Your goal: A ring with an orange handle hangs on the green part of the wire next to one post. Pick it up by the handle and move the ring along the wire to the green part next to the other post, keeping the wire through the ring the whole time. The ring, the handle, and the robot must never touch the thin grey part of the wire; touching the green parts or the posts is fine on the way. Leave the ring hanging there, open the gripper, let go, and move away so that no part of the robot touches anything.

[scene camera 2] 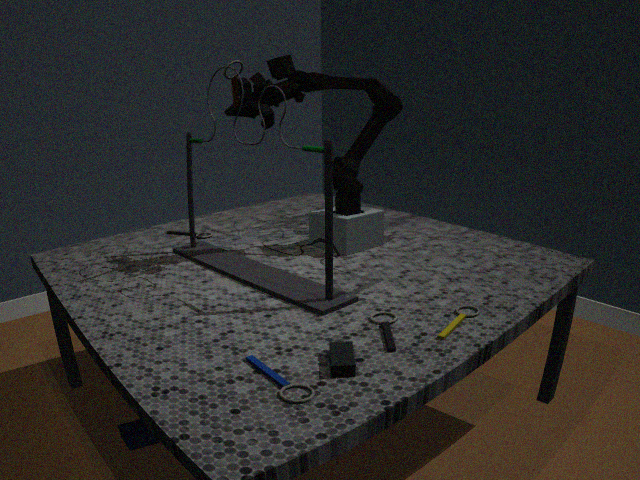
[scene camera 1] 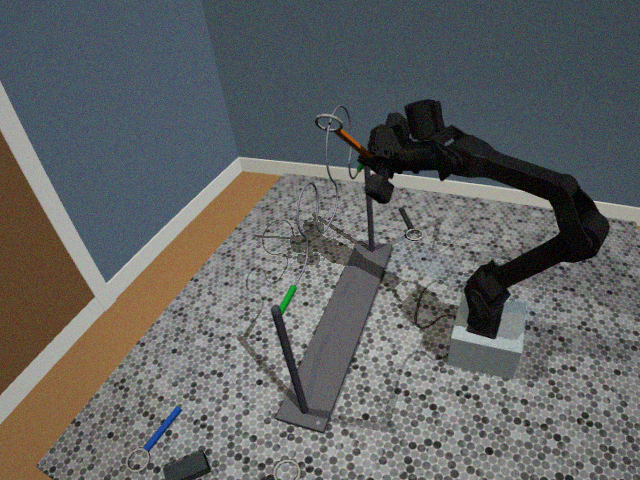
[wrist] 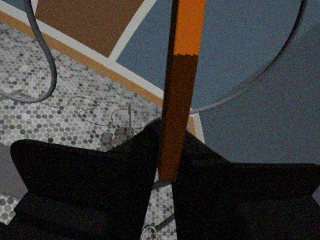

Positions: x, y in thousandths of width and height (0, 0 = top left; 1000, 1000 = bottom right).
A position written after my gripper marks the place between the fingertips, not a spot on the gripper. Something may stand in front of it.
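My gripper (scene camera 1: 560, 332) holds an orange-handled ring. I also see my gripper (scene camera 2: 352, 236), and the wrist view shows my gripper (wrist: 520, 531) too. There is a blue-handled ring (scene camera 2: 420, 776), which is out of frame in the wrist view. I see a dark block (scene camera 2: 535, 757) as well, and in the wrist view the dark block is out of frame. A grey base plate (scene camera 2: 501, 624) is also part of what I see.
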